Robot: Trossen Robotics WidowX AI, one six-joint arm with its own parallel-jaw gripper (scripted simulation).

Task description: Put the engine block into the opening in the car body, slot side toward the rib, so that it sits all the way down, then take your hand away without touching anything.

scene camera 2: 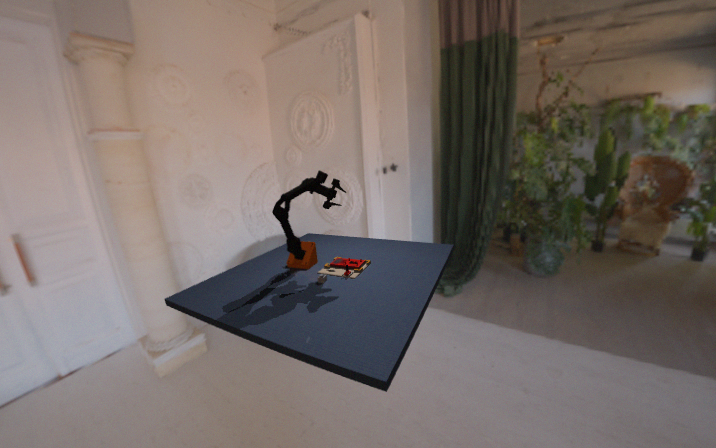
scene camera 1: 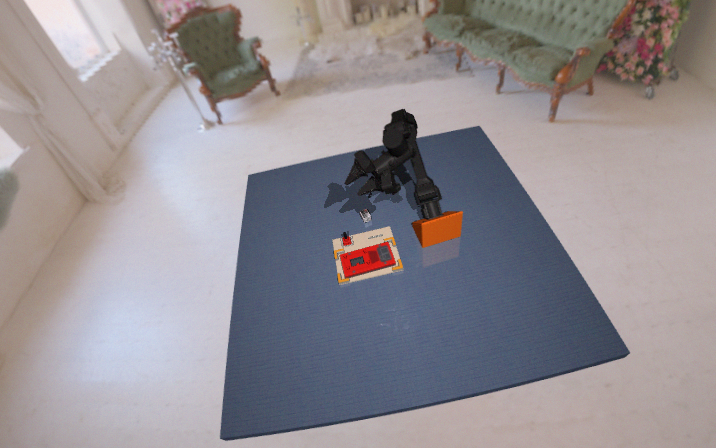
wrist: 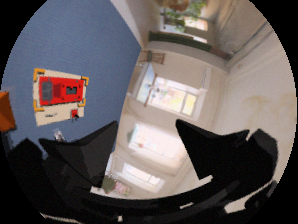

Scene:
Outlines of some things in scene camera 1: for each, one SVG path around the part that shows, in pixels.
The gripper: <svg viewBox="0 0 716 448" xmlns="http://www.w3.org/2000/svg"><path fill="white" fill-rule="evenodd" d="M354 154L356 158L354 158L354 164L345 180L345 185L349 185L361 176L368 176L367 173L372 173L375 178L371 176L357 193L358 196L373 191L385 191L385 194L392 193L395 195L395 193L401 190L401 185L396 182L394 177L398 171L397 167L400 165L389 151L386 153L382 151L382 155L376 160L370 159L363 150L358 150Z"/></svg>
A red car body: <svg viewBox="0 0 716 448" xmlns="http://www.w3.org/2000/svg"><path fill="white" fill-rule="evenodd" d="M389 243L385 242L341 254L340 258L345 279L395 266L396 262Z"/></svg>

